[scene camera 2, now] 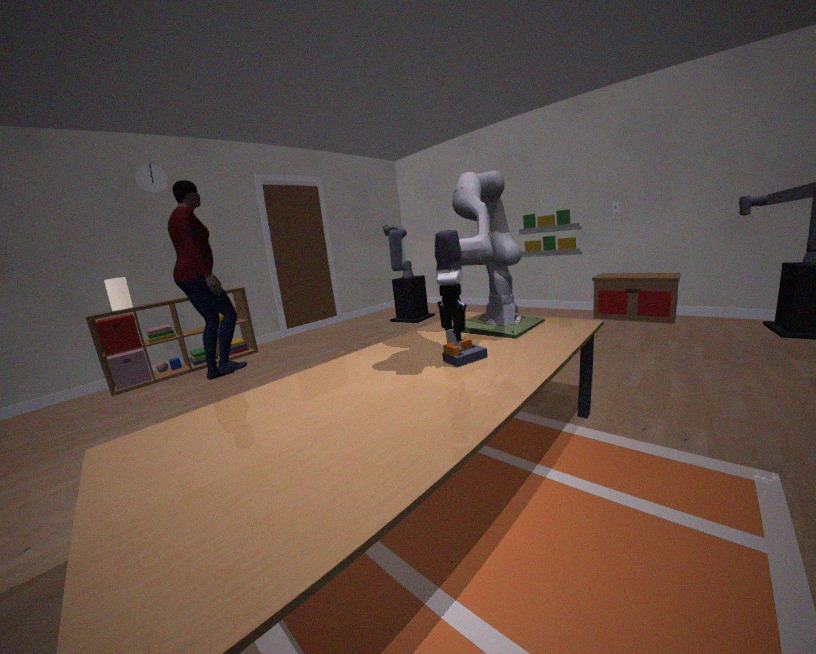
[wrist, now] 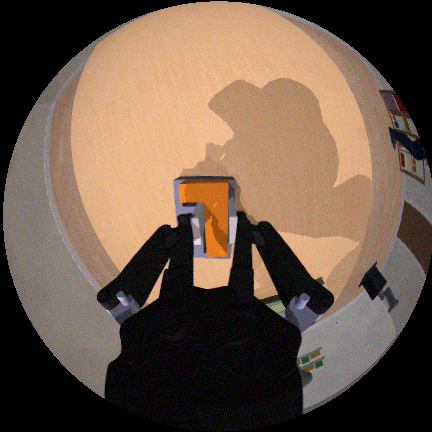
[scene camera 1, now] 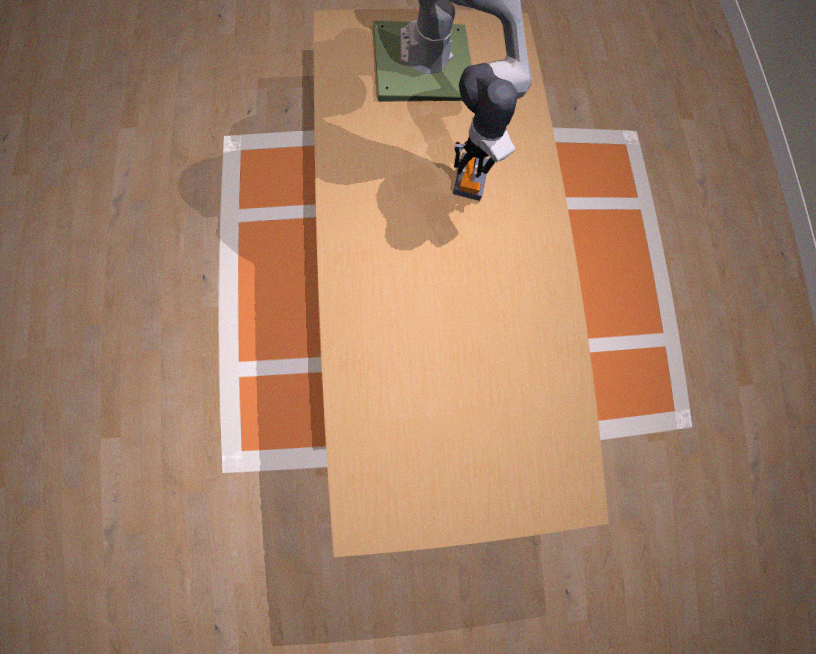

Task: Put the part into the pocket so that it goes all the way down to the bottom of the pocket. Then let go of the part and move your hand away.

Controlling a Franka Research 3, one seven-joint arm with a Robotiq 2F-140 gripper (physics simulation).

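The orange L-shaped part point(scene camera 1: 469, 184) point(scene camera 2: 466, 343) point(wrist: 210, 191) is over the pocket of the blue-grey block point(scene camera 1: 467, 196) point(scene camera 2: 471, 356) point(wrist: 177, 197), which lies on the table. In the scene camera 2 view, orange shows above the block's top edge. My gripper point(scene camera 1: 471, 168) point(scene camera 2: 454, 336) point(wrist: 216, 206) is shut on the part's long leg, with light pads on both sides of it. In the wrist view, the part lines up roughly with the block, and grey block surface shows left of the long leg. The pocket's bottom and the part's underside are hidden, so its depth cannot be told.
The block sits on the long wooden table point(scene camera 1: 456, 374) point(scene camera 2: 272, 436) point(wrist: 150, 100), in front of the arm's green base plate point(scene camera 1: 388, 81) point(scene camera 2: 515, 330). A person point(scene camera 2: 190, 252) stands beyond the table near a low shelf unit point(scene camera 2: 100, 354). The arm's shadow falls across the table.
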